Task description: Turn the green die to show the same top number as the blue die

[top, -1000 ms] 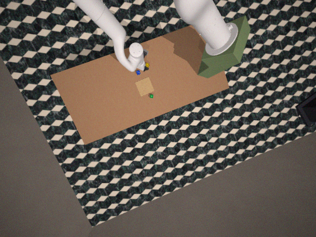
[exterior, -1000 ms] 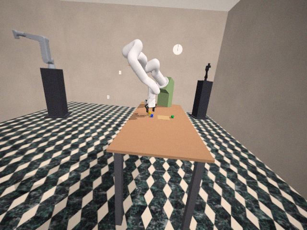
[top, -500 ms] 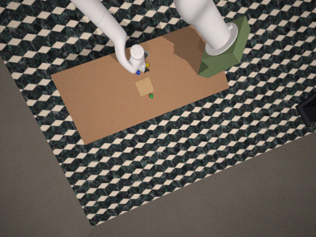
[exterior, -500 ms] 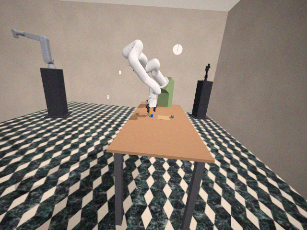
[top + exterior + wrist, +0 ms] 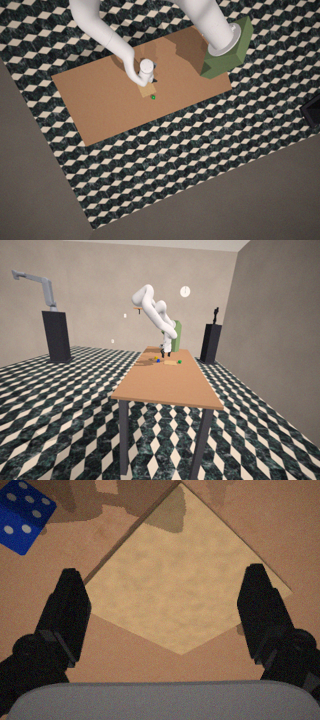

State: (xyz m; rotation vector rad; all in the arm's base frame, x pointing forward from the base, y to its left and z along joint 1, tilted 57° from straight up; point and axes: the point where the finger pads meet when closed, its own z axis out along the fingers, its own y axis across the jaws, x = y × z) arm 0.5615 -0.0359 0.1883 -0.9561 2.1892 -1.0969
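My hand is 150 mm to the right of the green die, 50 mm short of it and 50 mm above it. From my hand the other things lie so: tan mat (60 mm below, 50 mm ahead, 40 mm to the left); blue die (90 mm to the right, 50 mm below, 20 mm ahead); yellow die (90 mm to the right, 90 mm behind, 50 mm below).
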